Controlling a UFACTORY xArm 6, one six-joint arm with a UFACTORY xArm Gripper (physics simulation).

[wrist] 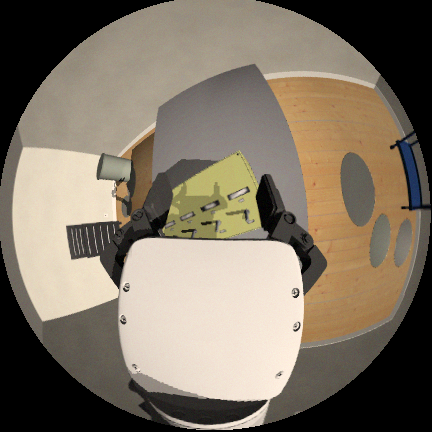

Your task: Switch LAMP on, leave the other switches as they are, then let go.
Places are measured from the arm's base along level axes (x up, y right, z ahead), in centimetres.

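Pixels of known places: gripper, fingertip midpoint: (213, 182).
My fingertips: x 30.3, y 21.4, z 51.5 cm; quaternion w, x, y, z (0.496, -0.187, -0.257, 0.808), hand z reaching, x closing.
Behind a point stands the place of what it marks.
A yellow-green switch panel (227, 170) @[x -0.4, y 11.4, z 62.2 cm] lies at an angle on the grey table (215, 120) @[x -13.8, y 1.4, z 96.9 cm] in the middle of the wrist view. Several pale label plates run across it in a slanting row, their writing too small to read, so I cannot tell which is LAMP. Small dark levers stand beside them, one at the right (246, 215) @[x -2.7, y 16.8, z 46.7 cm] and another nearer the middle (215, 224) @[x -3.1, y 4.9, z 43.4 cm]. The panel's lower left part is hidden by my gripper's white housing. My gripper (213, 182) @[x 30.3, y 21.4, z 51.5 cm] is open and empty, its fingers on either side of the panel in view, and a shadow falls across the panel.
A grey-green cylinder (114, 167) and a dark slatted panel (93, 240) show at the left. Grey discs, one large (357, 189), lie on the wooden floor (325, 130) at the right. Part of a blue cart (411, 175) shows at the far right.
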